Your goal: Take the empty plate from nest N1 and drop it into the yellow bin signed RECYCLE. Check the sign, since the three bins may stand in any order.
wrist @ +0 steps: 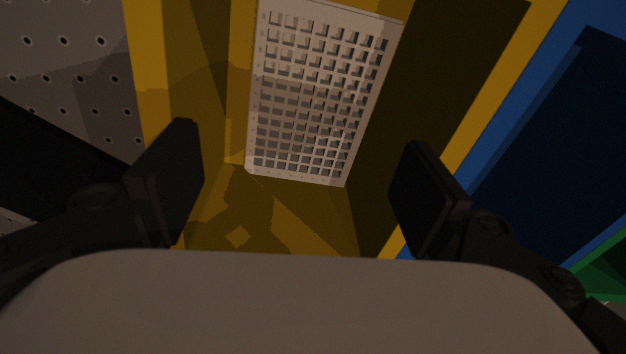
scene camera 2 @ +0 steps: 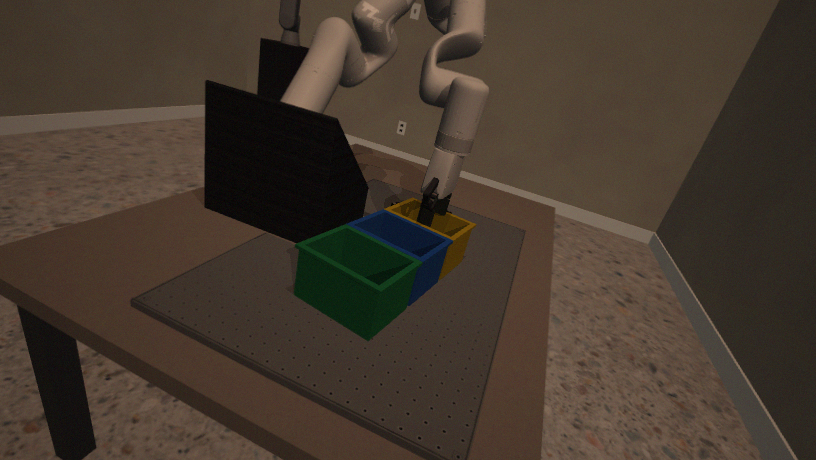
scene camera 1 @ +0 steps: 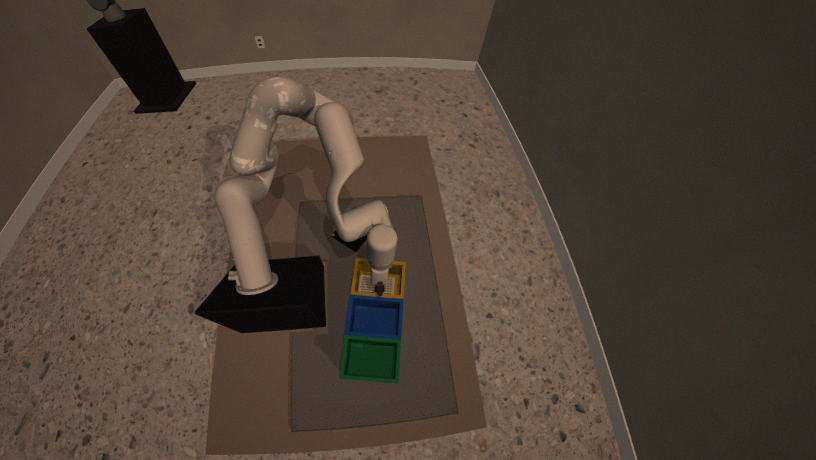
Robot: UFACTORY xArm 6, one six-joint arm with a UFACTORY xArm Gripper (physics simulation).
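Where they show: gripper, fingertip midpoint: (wrist: 302, 159) (scene camera 2: 431, 218); arm's base, link origin: (scene camera 2: 287, 133) (scene camera 1: 257, 283).
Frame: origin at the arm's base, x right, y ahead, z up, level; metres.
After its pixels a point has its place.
The white, many-welled plate (scene camera 1: 367, 285) {x -0.064, y 0.320, z -0.178 m} (wrist: 310, 95) {x -0.057, y 0.363, z -0.168 m} lies wells up inside the yellow bin (scene camera 1: 403, 280) {x -0.052, y 0.442, z -0.088 m} (scene camera 2: 457, 251) {x -0.056, y 0.441, z -0.139 m} (wrist: 494, 90) {x 0.001, y 0.404, z -0.088 m}, below the rim and apart from the fingers. The bin walls hide it in the scene camera 2 view. My gripper (scene camera 1: 379, 288) {x -0.063, y 0.362, z -0.093 m} (scene camera 2: 434, 210) {x -0.063, y 0.362, z -0.093 m} (wrist: 302, 159) {x -0.063, y 0.362, z -0.093 m} is open and empty, over the yellow bin with its fingertips near rim height. In the wrist view the fingers stand wide on either side, and the plate shows between and beyond them. The RECYCLE sign is not readable in these views, and I cannot make out nest N1.
The blue bin (scene camera 1: 374, 317) {x 0.050, y 0.347, z -0.182 m} (scene camera 2: 400, 234) {x 0.012, y 0.329, z -0.120 m} stands against the yellow one, and the green bin (scene camera 1: 371, 360) {x 0.194, y 0.338, z -0.182 m} (scene camera 2: 342, 285) {x 0.255, y 0.349, z -0.117 m} stands beyond the blue. All are on the grey perforated board (scene camera 1: 420, 371) {x 0.232, y 0.498, z -0.187 m} (scene camera 2: 285, 354) {x 0.360, y 0.338, z -0.187 m}. The black arm pedestal (scene camera 1: 285, 314) {x 0.090, y 0.105, z 0.017 m} (scene camera 2: 274, 165) {x 0.097, y 0.056, z -0.043 m} is at the left.
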